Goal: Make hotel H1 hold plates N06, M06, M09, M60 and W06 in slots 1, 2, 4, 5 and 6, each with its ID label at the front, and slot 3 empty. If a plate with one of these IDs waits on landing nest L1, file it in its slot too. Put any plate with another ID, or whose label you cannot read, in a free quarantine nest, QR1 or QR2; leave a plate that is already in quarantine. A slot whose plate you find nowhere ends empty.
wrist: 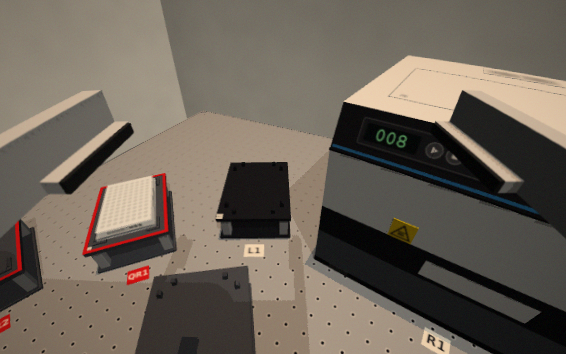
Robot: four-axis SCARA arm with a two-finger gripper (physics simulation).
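Observation:
My gripper (282, 108) is open, its two fingers wide apart above the bench at the left and right of the view, with nothing between them. Landing nest L1 (256, 192) is a black platform in the middle and bears no plate. A white plate (127, 206) with many small wells lies on the red-rimmed quarantine nest QR1 (166, 215), left of L1; the label on its front edge is too small to read. Part of another red-rimmed nest (19, 255), with a cut-off red tag ending in 2, shows at the left edge; its visible part is bare. Hotel H1 does not show.
A large instrument (380, 185) tagged R1, with a display reading 008 and a yellow warning label (403, 230), stands at the right. A dark grey platform (200, 310) with small pegs is at the bottom centre. Walls rise behind the perforated bench (280, 325).

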